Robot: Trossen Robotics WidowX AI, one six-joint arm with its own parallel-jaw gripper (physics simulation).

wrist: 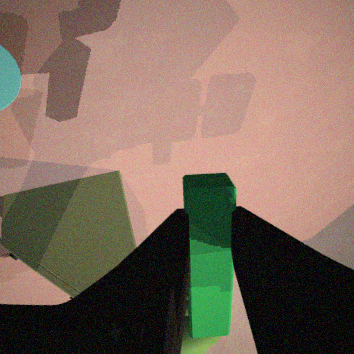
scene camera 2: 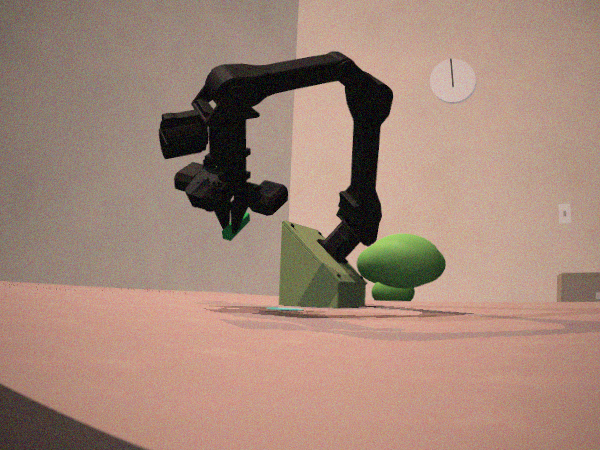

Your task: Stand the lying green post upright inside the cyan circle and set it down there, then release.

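Where they show: gripper, between the fingertips: [wrist: 208,218] [scene camera 2: 230,231]; arm's base, origin of its link: [scene camera 2: 332,252].
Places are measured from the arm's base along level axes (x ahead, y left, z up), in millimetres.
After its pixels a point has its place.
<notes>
The green post [scene camera 2: 229,233] {z 10, x 262, y -88 mm} [wrist: 211,270] {z 31, x 241, y -91 mm} is held between the fingertips of my gripper [scene camera 2: 231,227] {z 15, x 249, y -95 mm} [wrist: 208,218] {z 15, x 249, y -95 mm}, high above the table. In the scene view the post is tilted, its right end higher than its left, and the fingers hide its middle. The gripper points down and is shut on the post. The cyan circle [scene camera 2: 284,309] {z -109, x 257, y 15 mm} [wrist: 6,80] {z -109, x 239, y -8 mm} lies flat on the table, below and to the right of the gripper in the scene view. In the wrist view part of it shows at the left edge.
The olive wedge-shaped base [scene camera 2: 310,280] {z -61, x 117, y 1 mm} [wrist: 92,230] {z -53, x 116, y -29 mm} of the arm stands just behind and right of the circle. A green rounded object [scene camera 2: 401,260] stands to the right of the base. Shadows of the arm fall across the pink table [scene camera 2: 300,390] {z -110, x 794, y 267 mm}.
</notes>
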